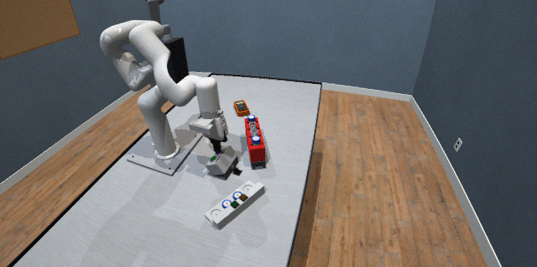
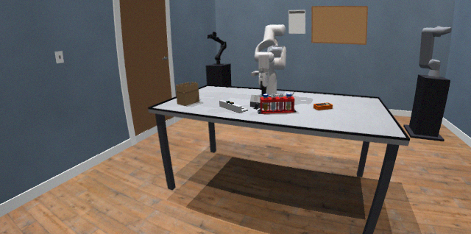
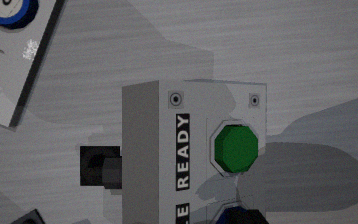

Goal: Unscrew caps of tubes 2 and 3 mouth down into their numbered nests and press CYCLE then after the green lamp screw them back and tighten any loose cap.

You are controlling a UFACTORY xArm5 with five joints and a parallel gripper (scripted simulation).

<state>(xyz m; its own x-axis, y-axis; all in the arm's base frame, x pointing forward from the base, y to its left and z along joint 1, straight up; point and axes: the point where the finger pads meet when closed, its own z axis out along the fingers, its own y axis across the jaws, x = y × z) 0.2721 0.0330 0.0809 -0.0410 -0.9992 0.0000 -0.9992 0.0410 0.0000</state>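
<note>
My gripper is now 3 cm above the blue key. The rest, counted from my hand: grey key housing (4 cm below, 2 cm to the right, 2 cm ahead); blue-rimmed cap (15 cm to the right, 15 cm ahead, 8 cm below); green key (4 cm to the right, 3 cm below).
</note>
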